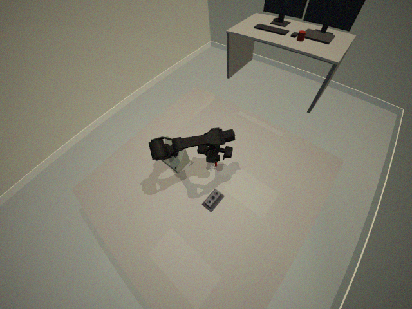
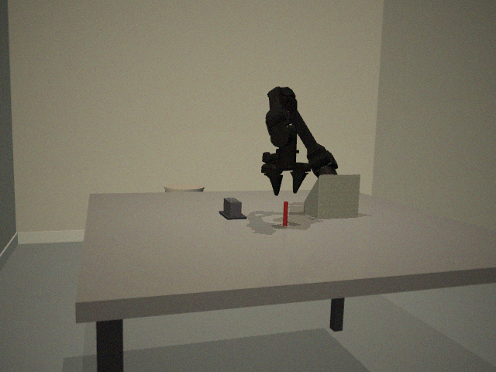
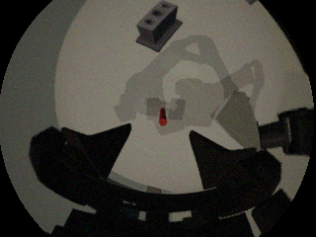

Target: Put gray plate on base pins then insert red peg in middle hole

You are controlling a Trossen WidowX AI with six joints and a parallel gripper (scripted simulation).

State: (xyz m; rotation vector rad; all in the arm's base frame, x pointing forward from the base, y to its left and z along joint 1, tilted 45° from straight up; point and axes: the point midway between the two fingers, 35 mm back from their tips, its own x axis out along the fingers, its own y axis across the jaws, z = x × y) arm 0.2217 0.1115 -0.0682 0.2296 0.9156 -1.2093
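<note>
Now: the red peg 7 cm below my gripper tip. The rest, counted from my gripper tip: dark base: 18 cm to the right, 13 cm ahead, 10 cm below; gray plate: 18 cm to the right, 13 cm ahead, 6 cm below.
</note>
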